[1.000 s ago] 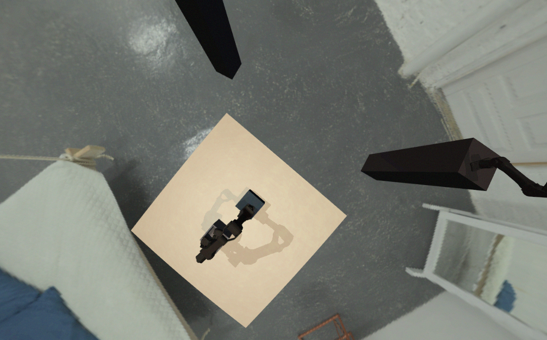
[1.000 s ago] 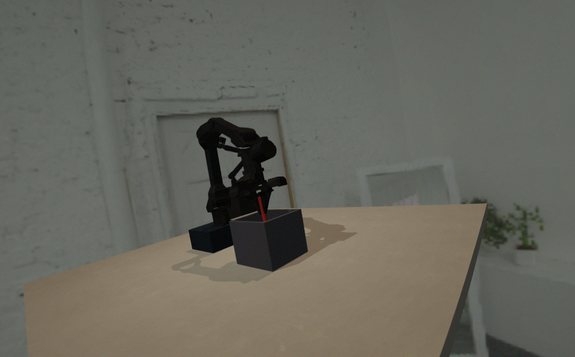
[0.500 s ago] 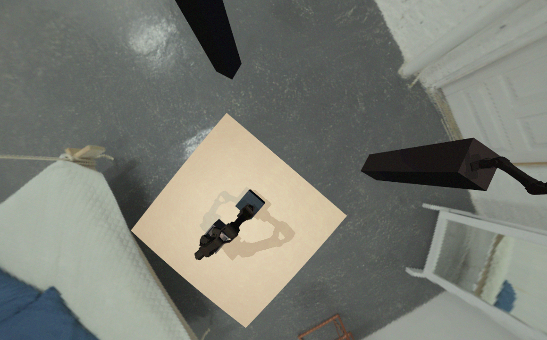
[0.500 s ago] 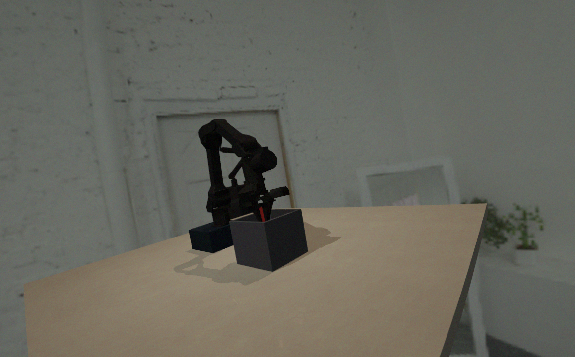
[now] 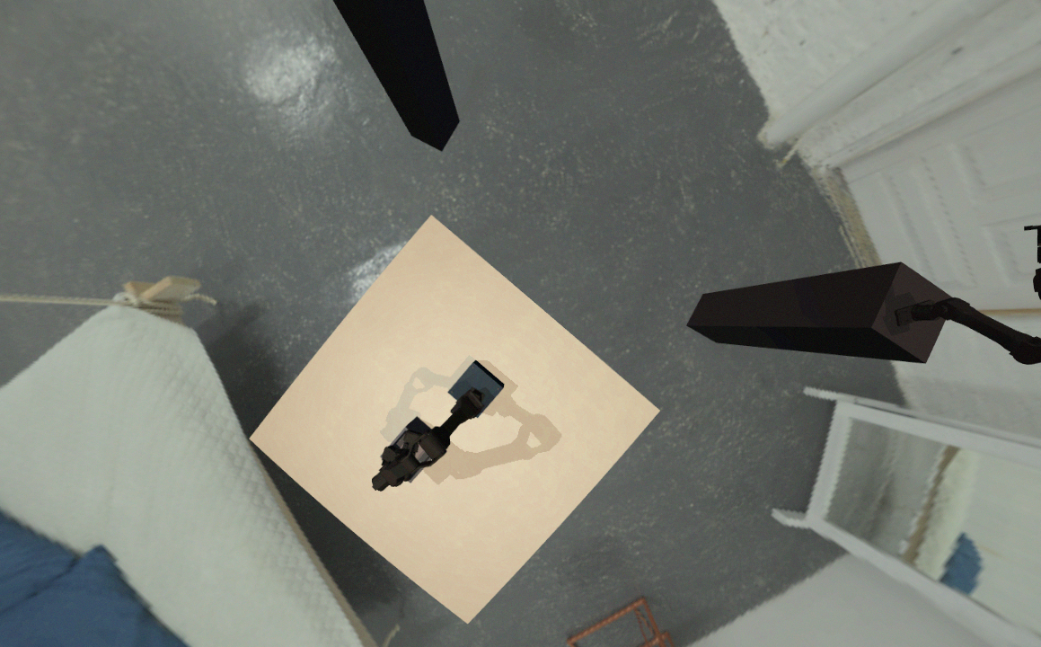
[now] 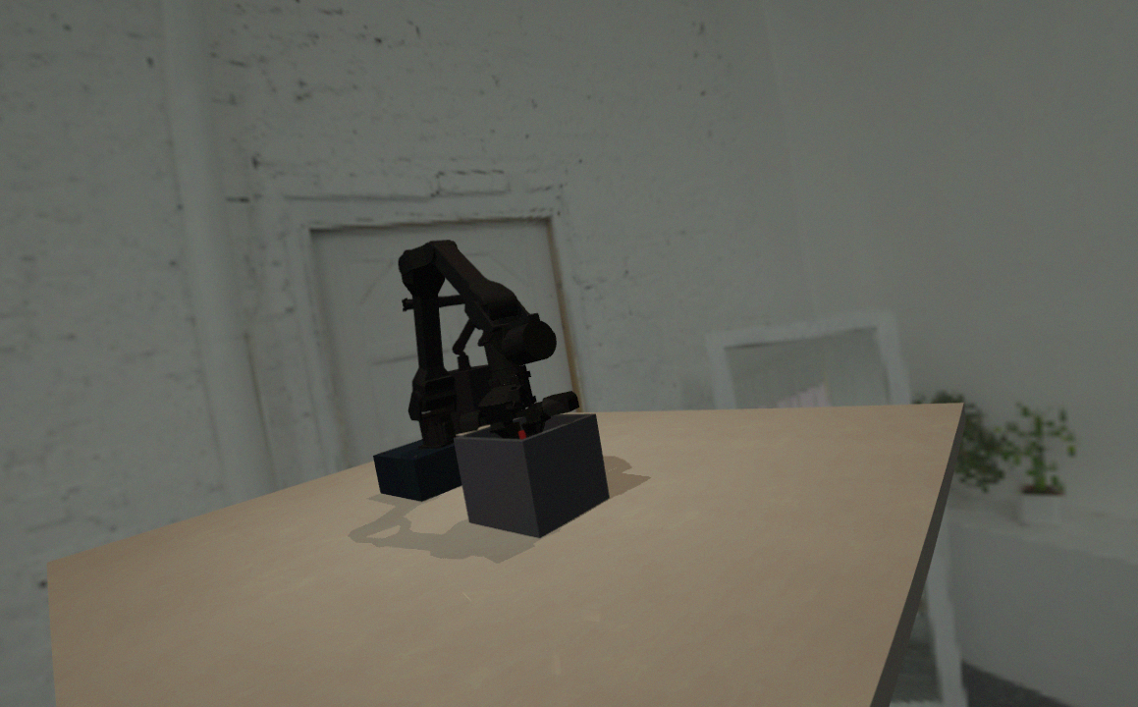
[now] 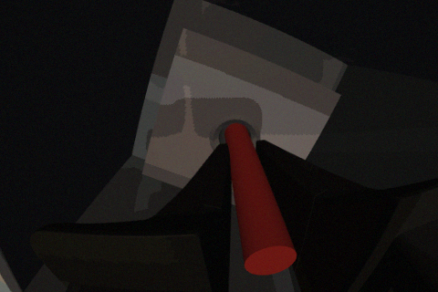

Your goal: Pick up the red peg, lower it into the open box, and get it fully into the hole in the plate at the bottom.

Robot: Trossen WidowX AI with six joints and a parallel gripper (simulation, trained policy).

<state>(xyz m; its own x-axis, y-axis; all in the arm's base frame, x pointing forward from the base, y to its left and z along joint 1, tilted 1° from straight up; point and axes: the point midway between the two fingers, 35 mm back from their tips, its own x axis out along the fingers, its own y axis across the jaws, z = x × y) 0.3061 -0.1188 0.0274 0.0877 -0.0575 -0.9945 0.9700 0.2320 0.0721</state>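
Right now the red peg is 2 cm above my gripper tip. The rest, counted from my gripper tip: plate 3 cm below.
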